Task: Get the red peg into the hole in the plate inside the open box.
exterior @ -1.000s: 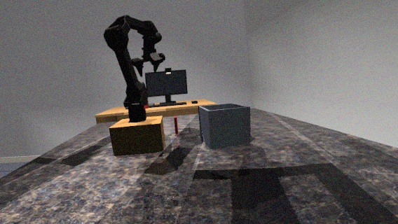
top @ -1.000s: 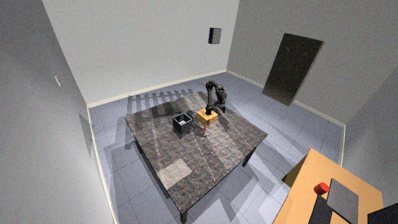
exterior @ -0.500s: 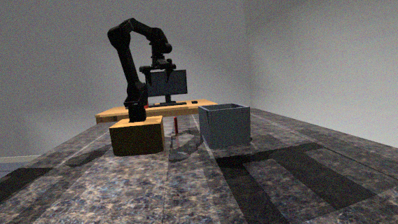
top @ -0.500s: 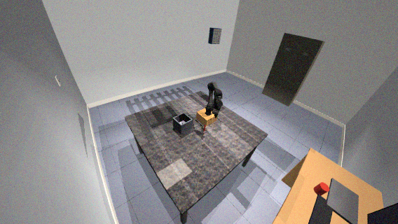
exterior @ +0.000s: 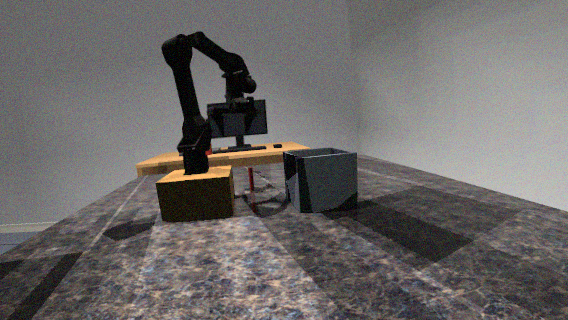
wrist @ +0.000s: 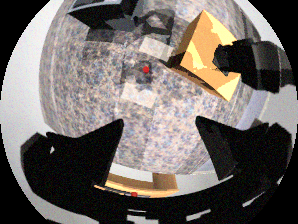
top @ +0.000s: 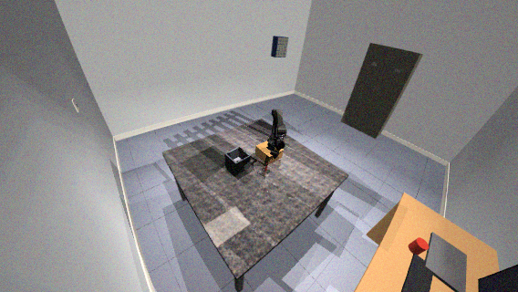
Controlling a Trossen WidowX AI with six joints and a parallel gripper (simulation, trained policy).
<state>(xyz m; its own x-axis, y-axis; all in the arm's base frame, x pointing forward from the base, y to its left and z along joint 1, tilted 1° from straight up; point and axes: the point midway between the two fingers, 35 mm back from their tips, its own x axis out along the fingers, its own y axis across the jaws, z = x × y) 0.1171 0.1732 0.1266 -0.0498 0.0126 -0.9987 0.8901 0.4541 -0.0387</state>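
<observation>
The red peg lies 15 cm below my gripper tip, 5 cm to the right of it and 4 cm ahead of it. From my gripper tip the other things lie so: plate: 23 cm to the right, 23 cm ahead, 14 cm below.
</observation>
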